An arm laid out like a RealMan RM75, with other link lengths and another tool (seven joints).
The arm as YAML. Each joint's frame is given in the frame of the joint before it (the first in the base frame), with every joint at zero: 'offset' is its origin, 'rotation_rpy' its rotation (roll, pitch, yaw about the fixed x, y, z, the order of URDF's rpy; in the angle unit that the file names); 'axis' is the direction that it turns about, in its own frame. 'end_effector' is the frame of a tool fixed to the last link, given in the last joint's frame.
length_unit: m
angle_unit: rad
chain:
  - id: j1
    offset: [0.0, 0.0, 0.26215]
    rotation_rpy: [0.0, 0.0, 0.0]
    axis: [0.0, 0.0, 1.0]
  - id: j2
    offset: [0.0, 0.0, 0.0]
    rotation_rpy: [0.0, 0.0, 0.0]
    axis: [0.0, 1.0, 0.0]
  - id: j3
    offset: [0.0, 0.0, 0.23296]
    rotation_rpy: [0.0, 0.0, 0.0]
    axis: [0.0, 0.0, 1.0]
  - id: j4
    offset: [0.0, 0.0, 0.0]
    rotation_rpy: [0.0, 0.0, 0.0]
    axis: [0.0, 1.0, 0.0]
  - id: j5
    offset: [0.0, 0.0, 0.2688]
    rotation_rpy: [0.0, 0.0, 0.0]
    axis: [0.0, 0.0, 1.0]
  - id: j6
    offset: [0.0, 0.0, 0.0]
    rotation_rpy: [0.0, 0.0, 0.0]
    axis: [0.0, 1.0, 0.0]
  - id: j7
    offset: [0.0, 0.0, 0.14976]
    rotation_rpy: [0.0, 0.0, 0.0]
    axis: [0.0, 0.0, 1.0]
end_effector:
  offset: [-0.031, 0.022, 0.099]
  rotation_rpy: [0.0, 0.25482, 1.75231]
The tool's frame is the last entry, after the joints.
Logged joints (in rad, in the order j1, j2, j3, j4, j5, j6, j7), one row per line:
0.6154 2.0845 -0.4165 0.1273 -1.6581 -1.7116 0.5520
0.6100 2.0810 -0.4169 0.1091 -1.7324 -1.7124 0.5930
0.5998 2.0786 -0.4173 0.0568 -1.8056 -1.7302 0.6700
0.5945 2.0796 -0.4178 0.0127 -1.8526 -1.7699 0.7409
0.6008 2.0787 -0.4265 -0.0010 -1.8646 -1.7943 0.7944
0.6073 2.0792 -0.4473 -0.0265 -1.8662 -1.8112 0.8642
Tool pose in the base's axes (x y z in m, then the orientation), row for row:
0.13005 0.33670 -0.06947 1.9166 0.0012 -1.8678
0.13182 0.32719 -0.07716 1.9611 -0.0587 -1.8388
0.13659 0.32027 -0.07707 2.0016 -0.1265 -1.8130
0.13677 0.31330 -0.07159 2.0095 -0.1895 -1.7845
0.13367 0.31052 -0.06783 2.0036 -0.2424 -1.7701
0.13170 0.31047 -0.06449 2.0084 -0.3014 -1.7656
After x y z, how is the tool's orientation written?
As angles about the fixed x, y, z axes (roll, pitch, yaw), in radians.
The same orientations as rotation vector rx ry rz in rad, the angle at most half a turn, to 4 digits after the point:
1.2663 -1.7104 -1.2029
1.2665 -1.7307 -1.1041
1.2578 -1.7480 -1.0019
1.2358 -1.7375 -0.9258
1.2024 -1.7276 -0.8769
1.1637 -1.7317 -0.8204

